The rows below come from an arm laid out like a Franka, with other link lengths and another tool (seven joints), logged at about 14 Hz.
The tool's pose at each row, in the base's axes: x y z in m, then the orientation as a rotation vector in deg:
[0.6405, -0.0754, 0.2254, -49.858, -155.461, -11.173]
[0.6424, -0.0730, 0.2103, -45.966, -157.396, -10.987]
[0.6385, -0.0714, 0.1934, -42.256, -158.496, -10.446]
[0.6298, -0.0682, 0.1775, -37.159, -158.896, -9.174]
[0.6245, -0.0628, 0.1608, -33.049, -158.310, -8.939]
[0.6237, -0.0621, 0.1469, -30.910, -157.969, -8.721]
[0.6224, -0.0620, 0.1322, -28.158, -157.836, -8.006]
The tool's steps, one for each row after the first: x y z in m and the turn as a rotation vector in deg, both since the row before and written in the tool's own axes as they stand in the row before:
[-0.0048, 0.0024, 0.0144, 0.402, -0.644, -2.956]
[-0.0010, -0.0016, 0.0173, 0.747, -0.060, -2.593]
[0.0041, -0.0024, 0.0178, 1.557, 0.767, -3.276]
[0.0018, 0.0017, 0.0182, 0.850, 1.468, -2.573]
[-0.0036, -0.0003, 0.0135, 0.509, 0.757, -1.338]
[-0.0038, -0.0010, 0.0142, 0.912, 0.607, -1.740]

